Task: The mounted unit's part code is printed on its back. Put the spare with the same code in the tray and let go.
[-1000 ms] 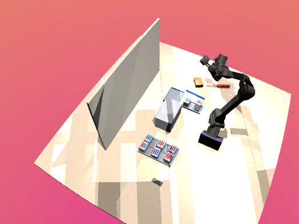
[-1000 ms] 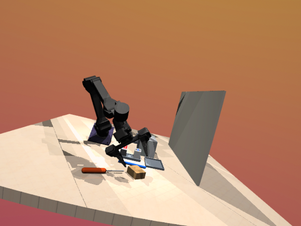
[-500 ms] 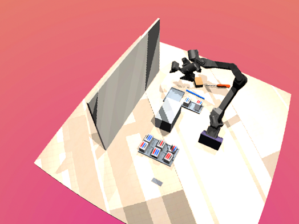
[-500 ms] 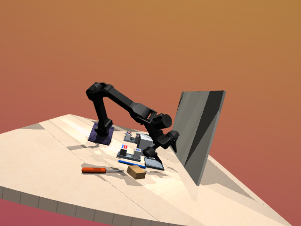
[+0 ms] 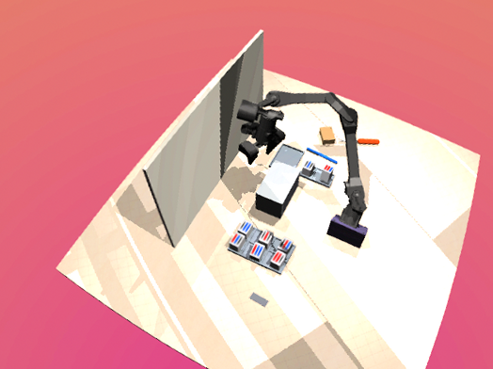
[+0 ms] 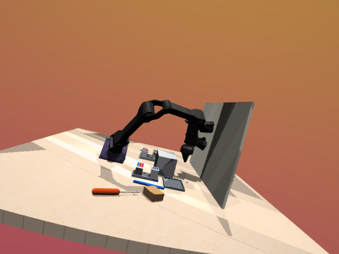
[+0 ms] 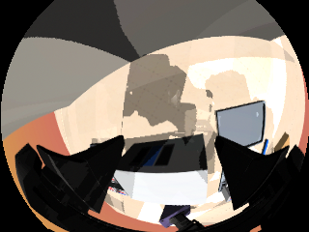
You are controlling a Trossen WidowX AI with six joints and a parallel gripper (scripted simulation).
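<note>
Now: the grey rack 190 mm behind my gripper tip, 120 mm to the right of it and 100 mm below it. Round my gripper tip: flat grey tray 50 mm behind, 130 mm to the right, 110 mm below; tall grey wall panel 120 mm ahead, 60 mm to the left, 120 mm above; mounted unit 110 mm behind, 50 mm to the left, 60 mm below.
</note>
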